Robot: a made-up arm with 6 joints. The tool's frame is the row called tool.
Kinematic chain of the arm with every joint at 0, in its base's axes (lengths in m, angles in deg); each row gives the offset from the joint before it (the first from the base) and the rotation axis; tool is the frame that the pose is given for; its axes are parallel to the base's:
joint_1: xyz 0 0 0.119 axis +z
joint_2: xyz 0 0.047 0 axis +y
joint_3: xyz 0 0 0.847 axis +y
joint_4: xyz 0 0 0.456 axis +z
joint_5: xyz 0 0 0 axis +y
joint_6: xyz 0 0 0.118 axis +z
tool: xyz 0 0 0
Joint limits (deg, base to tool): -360..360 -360..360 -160..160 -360..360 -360..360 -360..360
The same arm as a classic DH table. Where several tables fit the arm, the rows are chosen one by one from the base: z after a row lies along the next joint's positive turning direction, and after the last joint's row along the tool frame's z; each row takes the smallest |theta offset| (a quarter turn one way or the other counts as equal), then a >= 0, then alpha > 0; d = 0 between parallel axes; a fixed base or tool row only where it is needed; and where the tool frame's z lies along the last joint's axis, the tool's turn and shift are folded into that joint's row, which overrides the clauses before.
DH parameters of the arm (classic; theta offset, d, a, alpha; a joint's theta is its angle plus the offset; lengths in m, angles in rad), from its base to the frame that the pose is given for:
joint_1: 0 0.119 0 -1.5708
joint_2: -1.5708 0 0.847 0
joint_3: 1.5708 0.047 0 1.5708
joint_4: 0 0.456 0 -1.5708
joint_5: 0 0 0 1.5708
joint_6: 0 0.118 0 0
Joint limits (rad, base to tool): -6.2832..6.2832 -6.2832..6.2832 -2.7925..2.7925 -6.2832..6.2832 -6.2832..6.2832 -6.2832..6.2832

